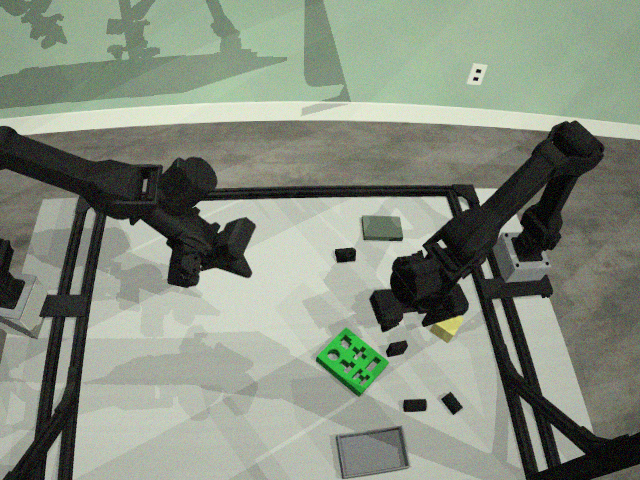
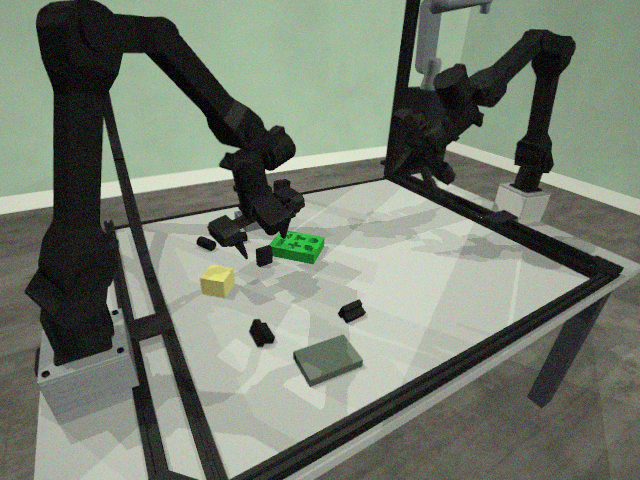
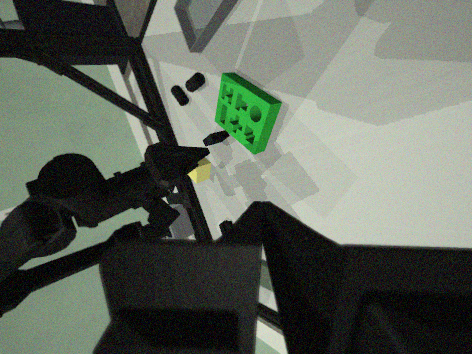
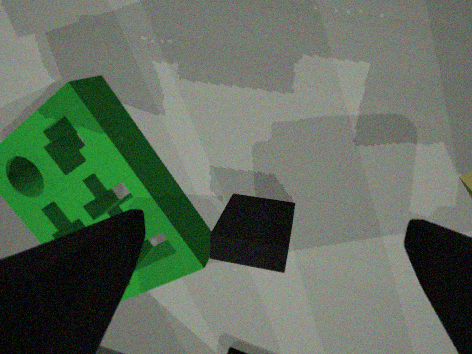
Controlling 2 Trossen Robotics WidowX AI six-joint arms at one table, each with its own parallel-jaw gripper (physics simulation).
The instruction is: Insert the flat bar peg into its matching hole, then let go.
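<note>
The green board [image 1: 351, 360] [image 2: 297, 246] [image 3: 246, 112] [image 4: 112, 175], cut with several shaped holes, lies flat on the table. A black flat peg [image 1: 396, 348] [image 2: 264, 255] [image 3: 215, 138] [image 4: 252, 232] lies on the table right beside the board's edge. My right gripper [image 1: 410, 324] [image 2: 264, 243] [image 4: 274, 227] is open and empty. It hangs just above that peg, with one finger over the board and one on the peg's far side. My left gripper [image 1: 244, 271] [image 2: 433, 180] [image 3: 260, 209] is shut and empty, held high at the far side of the table.
A yellow cube [image 1: 447, 329] [image 2: 217, 280] [image 3: 200, 172] sits close beside the right gripper. Other black pegs [image 1: 345, 254] [image 1: 414, 405] [image 1: 451, 403] lie scattered. There is also a grey slab [image 1: 382, 228] [image 2: 328, 358] and a grey tray [image 1: 371, 451]. A black frame [image 1: 328, 191] rings the table.
</note>
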